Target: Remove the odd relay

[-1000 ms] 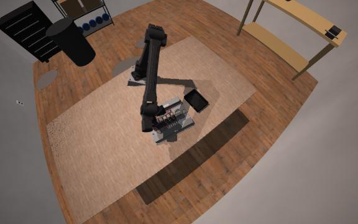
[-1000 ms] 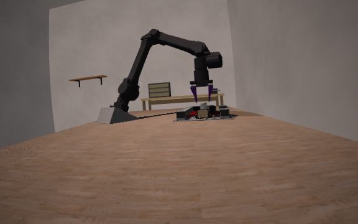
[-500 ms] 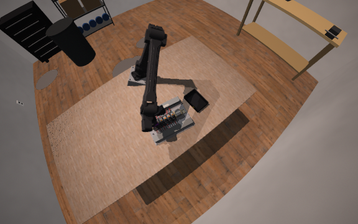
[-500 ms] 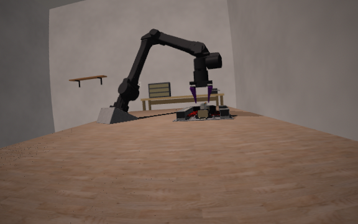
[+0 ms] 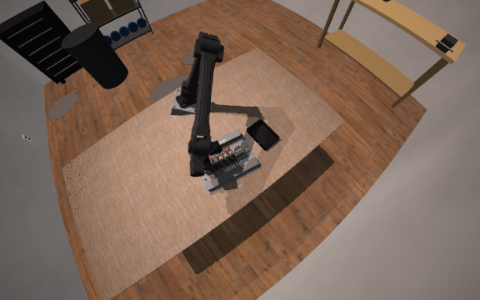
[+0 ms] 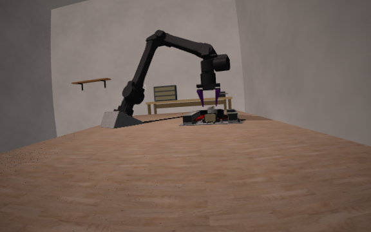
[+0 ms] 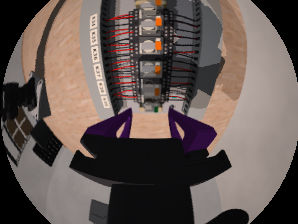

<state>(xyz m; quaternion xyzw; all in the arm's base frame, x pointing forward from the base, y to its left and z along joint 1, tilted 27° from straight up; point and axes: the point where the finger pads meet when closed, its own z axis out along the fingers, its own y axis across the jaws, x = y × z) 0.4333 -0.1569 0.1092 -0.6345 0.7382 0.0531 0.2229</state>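
My hand is 3 cm above the relay. Also, from my hand: grey panel 1 cm ahead, 10 cm to the left, 8 cm below; then black tray 1 cm ahead, 37 cm to the left, 6 cm below.
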